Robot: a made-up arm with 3 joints. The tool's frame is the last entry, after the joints.
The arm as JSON. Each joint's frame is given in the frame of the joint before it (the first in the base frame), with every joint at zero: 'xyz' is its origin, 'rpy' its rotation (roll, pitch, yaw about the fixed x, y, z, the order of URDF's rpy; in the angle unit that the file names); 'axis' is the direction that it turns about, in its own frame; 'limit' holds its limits. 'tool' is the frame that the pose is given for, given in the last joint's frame.
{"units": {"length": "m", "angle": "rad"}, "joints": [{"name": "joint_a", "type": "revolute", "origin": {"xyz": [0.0, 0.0, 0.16], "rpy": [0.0, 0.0, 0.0]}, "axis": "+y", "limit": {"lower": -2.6, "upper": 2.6}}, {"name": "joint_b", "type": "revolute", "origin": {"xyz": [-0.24, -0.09, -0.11], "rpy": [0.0, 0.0, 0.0]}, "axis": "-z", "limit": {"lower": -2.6, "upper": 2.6}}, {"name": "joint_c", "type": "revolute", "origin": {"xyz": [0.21, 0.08, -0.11], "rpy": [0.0, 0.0, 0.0]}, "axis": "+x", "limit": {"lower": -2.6, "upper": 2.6}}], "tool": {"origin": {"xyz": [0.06, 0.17, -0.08], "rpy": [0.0, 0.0, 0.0]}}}
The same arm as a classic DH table. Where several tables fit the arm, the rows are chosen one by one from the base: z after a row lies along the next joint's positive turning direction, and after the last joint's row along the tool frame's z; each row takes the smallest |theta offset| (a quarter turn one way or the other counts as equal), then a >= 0, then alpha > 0; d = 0 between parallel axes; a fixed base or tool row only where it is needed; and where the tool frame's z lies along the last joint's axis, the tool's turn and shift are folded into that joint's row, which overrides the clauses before.
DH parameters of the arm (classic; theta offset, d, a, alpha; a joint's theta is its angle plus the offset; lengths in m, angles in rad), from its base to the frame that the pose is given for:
base (fixed): 0 0.16 0 -1.5708
joint_a: 0 -0.09 -0.24 -1.5708
joint_b: -1.5708 0.22 0.08 -1.5708
joint_c: 0 0.27 0.17 -1.5708
tool (fixed): -1.5708 -0.08 0 0
Joint limits (rad, base to tool): -2.6..2.6 -2.6..2.6 -2.6..2.6

